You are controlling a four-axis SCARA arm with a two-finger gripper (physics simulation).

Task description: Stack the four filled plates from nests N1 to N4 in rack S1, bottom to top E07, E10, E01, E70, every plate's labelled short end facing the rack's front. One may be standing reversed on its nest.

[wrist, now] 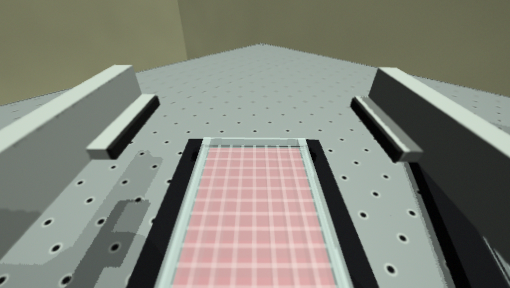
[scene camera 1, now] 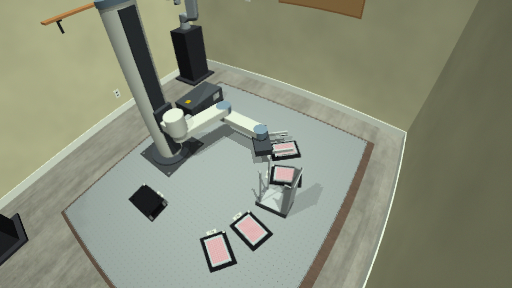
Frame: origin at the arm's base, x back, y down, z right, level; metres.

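Where they show: gripper, fingertip midpoint: [wrist: 255, 85] [scene camera 1: 290, 140]; arm's base, link origin: [scene camera 1: 171, 150].
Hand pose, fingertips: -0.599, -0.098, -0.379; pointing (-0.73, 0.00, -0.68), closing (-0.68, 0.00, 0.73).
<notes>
Each offset is from my fingertips to the top centre of the thing, as dx, dy, dz. "pt": to the spot under its first point.
My gripper [scene camera 1: 289, 142] [wrist: 255, 85] is open, with nothing between its fingers. The fingers stand on either side of the filled plate @(+0.018, +0.059, +0.017) [scene camera 1: 286, 146] [wrist: 255, 215] on the far nest N4 @(+0.018, +0.063, +0.017) [scene camera 1: 292, 157] [wrist: 166, 225], with a gap on each side. The near end of this plate is cut off in the wrist view, and its label does not show. Another filled plate @(-0.075, +0.059, +0.164) [scene camera 1: 285, 173] lies on nest N3, behind rack S1 @(-0.111, -0.207, +0.334) [scene camera 1: 272, 200]. No plate shows on the rack's base. Filled plates on N2 @(-0.092, +0.059, +0.510) [scene camera 1: 252, 229] and N1 @(-0.030, +0.059, +0.675) [scene camera 1: 218, 250] lie at the front.
The rack's upright posts stand close to N3. Part of a neighbouring dark nest @(pt -0.042, +0.077, +0.113) [wrist: 450, 250] shows beside the right finger in the wrist view. A black block @(+0.406, +0.015, +0.711) [scene camera 1: 147, 201] lies at the left of the perforated table. A dark grey box @(pt +0.677, -0.030, +0.000) [scene camera 1: 200, 97] stands behind the arm.
</notes>
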